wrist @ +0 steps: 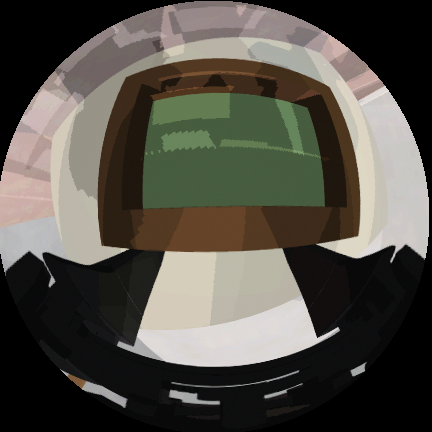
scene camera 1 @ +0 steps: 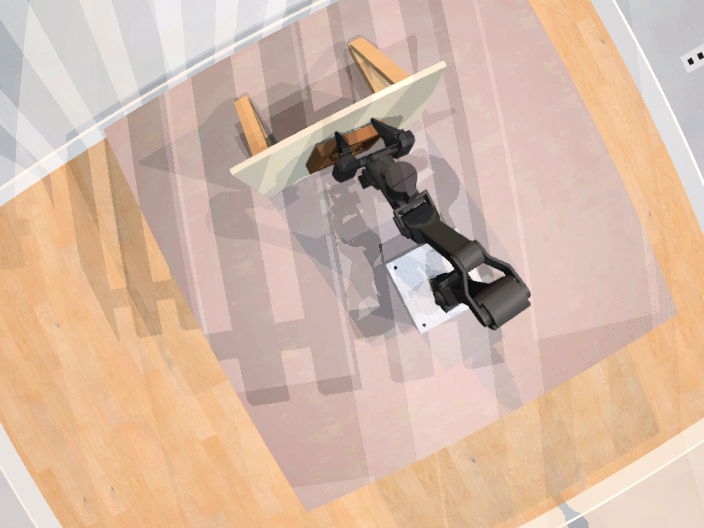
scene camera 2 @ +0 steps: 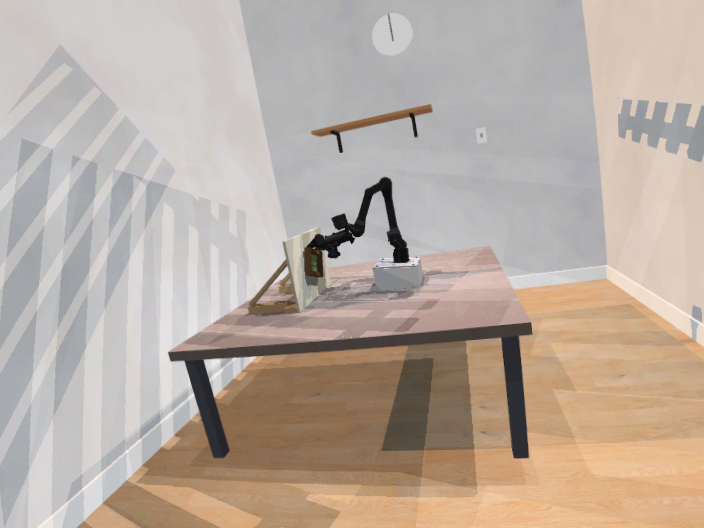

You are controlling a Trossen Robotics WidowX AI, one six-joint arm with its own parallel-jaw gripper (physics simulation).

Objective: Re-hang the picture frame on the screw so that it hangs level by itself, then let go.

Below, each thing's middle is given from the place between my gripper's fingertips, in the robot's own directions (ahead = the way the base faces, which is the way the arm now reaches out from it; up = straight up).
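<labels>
The brown picture frame [scene camera 1: 324, 155] is 20 mm behind my hand, 30 mm to the left of it and 60 mm below it. Cream board [scene camera 1: 284, 164]: 30 mm to the left of my hand, 70 mm below it.
</labels>
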